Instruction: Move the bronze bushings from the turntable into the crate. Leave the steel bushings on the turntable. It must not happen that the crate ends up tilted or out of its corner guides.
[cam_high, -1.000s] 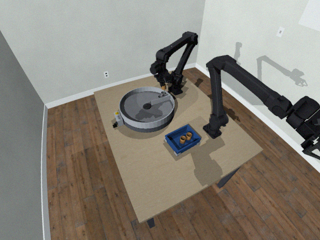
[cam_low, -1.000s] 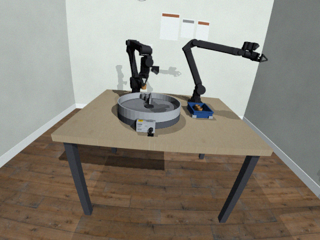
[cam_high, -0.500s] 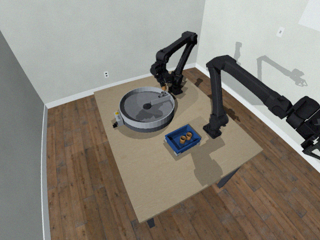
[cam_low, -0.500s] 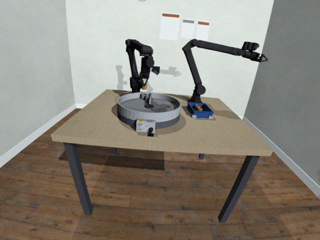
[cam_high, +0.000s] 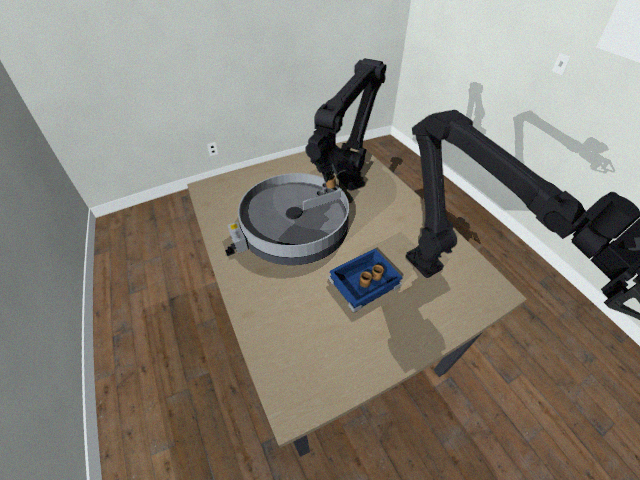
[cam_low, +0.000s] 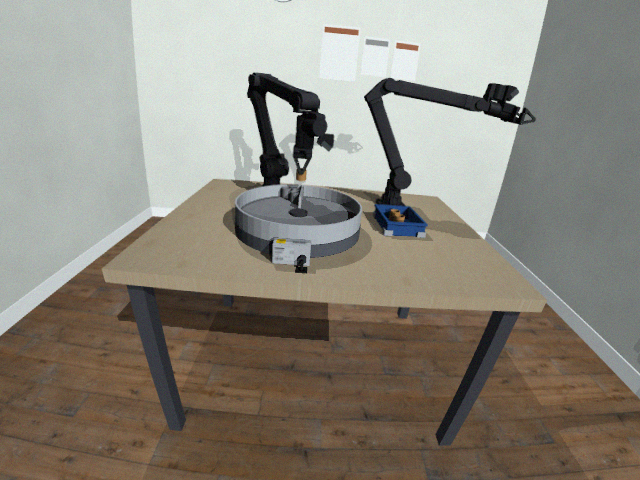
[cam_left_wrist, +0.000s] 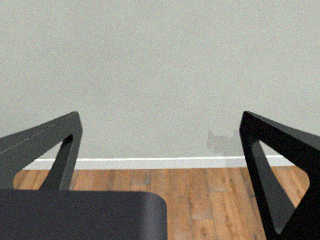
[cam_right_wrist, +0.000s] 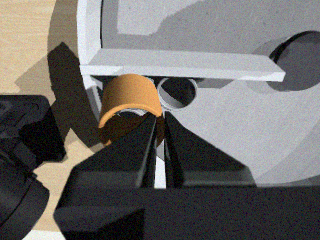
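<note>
The blue crate is 40 mm ahead of my right hand, 380 mm to the left of it and 140 mm below it.
</note>
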